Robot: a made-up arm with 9 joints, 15 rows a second.
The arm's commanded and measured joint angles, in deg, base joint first. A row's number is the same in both.
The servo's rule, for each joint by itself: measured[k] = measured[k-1] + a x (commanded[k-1-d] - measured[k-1]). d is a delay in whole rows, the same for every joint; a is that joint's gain. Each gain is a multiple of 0.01, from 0.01 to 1. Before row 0 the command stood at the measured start. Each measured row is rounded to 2 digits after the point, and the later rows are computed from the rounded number. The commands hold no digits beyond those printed.
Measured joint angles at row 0:
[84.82, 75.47, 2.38, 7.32, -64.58, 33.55, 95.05, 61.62, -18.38]
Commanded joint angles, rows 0 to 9:
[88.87, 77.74, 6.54, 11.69, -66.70, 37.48, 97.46, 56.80, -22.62]
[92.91, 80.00, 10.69, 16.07, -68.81, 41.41, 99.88, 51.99, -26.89]
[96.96, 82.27, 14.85, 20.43, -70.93, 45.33, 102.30, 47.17, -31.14]
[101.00, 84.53, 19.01, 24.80, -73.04, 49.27, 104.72, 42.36, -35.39]
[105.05, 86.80, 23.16, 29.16, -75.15, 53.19, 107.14, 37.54, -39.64]
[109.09, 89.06, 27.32, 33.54, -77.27, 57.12, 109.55, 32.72, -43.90]
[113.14, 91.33, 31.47, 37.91, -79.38, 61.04, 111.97, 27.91, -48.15]
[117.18, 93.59, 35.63, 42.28, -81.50, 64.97, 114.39, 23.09, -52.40]
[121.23, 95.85, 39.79, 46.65, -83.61, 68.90, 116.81, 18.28, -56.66]
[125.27, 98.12, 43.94, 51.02, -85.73, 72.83, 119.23, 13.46, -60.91]
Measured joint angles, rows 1 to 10:
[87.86, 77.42, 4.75, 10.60, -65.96, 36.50, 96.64, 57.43, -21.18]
[91.65, 79.64, 8.14, 14.70, -67.81, 40.18, 98.78, 52.70, -24.95]
[95.63, 81.90, 11.96, 19.00, -69.84, 44.04, 101.10, 47.89, -29.04]
[99.66, 84.16, 15.98, 23.35, -71.92, 47.96, 103.49, 43.08, -33.23]
[103.70, 86.43, 20.07, 27.71, -74.02, 51.88, 105.90, 38.26, -37.46]
[107.74, 88.69, 24.20, 32.08, -76.13, 55.81, 108.31, 33.44, -41.71]
[111.79, 90.96, 28.34, 36.45, -78.24, 59.73, 110.73, 28.63, -45.96]
[115.83, 93.22, 32.50, 40.82, -80.36, 63.66, 113.15, 23.81, -50.21]
[119.88, 95.48, 36.66, 45.19, -82.47, 67.59, 115.57, 19.00, -54.47]
[123.92, 97.75, 40.81, 49.56, -84.59, 71.52, 117.99, 14.18, -58.72]
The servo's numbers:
d 0
a 0.75 0.86 0.57 0.75 0.65 0.75 0.66 0.87 0.66

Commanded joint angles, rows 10 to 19:
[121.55, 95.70, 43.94, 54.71, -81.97, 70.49, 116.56, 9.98, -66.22]
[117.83, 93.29, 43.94, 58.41, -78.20, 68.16, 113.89, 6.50, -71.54]
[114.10, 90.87, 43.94, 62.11, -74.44, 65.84, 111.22, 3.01, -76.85]
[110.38, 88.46, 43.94, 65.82, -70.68, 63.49, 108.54, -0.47, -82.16]
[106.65, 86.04, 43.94, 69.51, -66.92, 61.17, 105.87, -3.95, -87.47]
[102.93, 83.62, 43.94, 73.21, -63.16, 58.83, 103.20, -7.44, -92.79]
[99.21, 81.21, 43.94, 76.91, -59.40, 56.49, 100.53, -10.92, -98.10]
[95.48, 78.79, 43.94, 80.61, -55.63, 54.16, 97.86, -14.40, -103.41]
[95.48, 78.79, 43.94, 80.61, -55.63, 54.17, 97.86, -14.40, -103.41]
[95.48, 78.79, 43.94, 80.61, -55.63, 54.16, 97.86, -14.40, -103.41]
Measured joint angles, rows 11 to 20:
[122.14, 95.99, 42.59, 53.42, -82.89, 70.75, 117.05, 10.53, -63.67]
[118.91, 93.67, 43.36, 57.16, -79.84, 68.81, 114.96, 7.02, -68.86]
[115.30, 91.26, 43.69, 60.87, -76.33, 66.58, 112.49, 3.53, -74.13]
[111.61, 88.85, 43.83, 64.58, -72.66, 64.26, 109.88, 0.05, -79.43]
[107.89, 86.43, 43.89, 68.28, -68.93, 61.94, 107.23, -3.43, -84.74]
[104.17, 84.01, 43.92, 71.98, -65.18, 59.61, 104.57, -6.92, -90.05]
[100.45, 81.60, 43.93, 75.68, -61.42, 57.27, 101.90, -10.40, -95.36]
[96.72, 79.18, 43.94, 79.38, -57.66, 54.94, 99.23, -13.88, -100.67]
[95.79, 78.84, 43.94, 80.30, -56.34, 54.36, 98.33, -14.33, -102.48]
[95.56, 78.80, 43.94, 80.53, -55.88, 54.21, 98.02, -14.39, -103.09]

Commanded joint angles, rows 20 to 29:
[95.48, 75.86, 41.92, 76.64, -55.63, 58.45, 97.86, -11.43, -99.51]
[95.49, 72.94, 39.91, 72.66, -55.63, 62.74, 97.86, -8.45, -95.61]
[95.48, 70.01, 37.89, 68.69, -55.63, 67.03, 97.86, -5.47, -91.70]
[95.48, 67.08, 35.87, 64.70, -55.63, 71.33, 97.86, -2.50, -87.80]
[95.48, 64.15, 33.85, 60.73, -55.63, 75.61, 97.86, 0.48, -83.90]
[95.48, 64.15, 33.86, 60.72, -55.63, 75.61, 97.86, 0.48, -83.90]
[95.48, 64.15, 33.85, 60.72, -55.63, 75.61, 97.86, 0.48, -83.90]
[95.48, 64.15, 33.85, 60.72, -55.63, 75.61, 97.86, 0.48, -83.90]
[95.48, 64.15, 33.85, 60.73, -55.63, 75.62, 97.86, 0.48, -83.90]
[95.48, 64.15, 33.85, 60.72, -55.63, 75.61, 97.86, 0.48, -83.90]
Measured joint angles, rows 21 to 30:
[95.50, 76.27, 42.79, 77.61, -55.72, 57.39, 97.91, -11.81, -100.73]
[95.49, 73.41, 41.15, 73.90, -55.66, 61.40, 97.88, -8.89, -97.35]
[95.48, 70.49, 39.29, 69.99, -55.64, 65.62, 97.87, -5.91, -93.62]
[95.48, 67.56, 37.34, 66.02, -55.63, 69.90, 97.86, -2.94, -89.78]
[95.48, 64.63, 35.35, 62.05, -55.63, 74.18, 97.86, 0.04, -85.90]
[95.48, 64.22, 34.50, 61.05, -55.63, 75.25, 97.86, 0.42, -84.58]
[95.48, 64.16, 34.13, 60.80, -55.63, 75.52, 97.86, 0.47, -84.13]
[95.48, 64.15, 33.97, 60.74, -55.63, 75.59, 97.86, 0.48, -83.98]
[95.48, 64.15, 33.90, 60.73, -55.63, 75.61, 97.86, 0.48, -83.93]
[95.48, 64.15, 33.87, 60.72, -55.63, 75.61, 97.86, 0.48, -83.91]

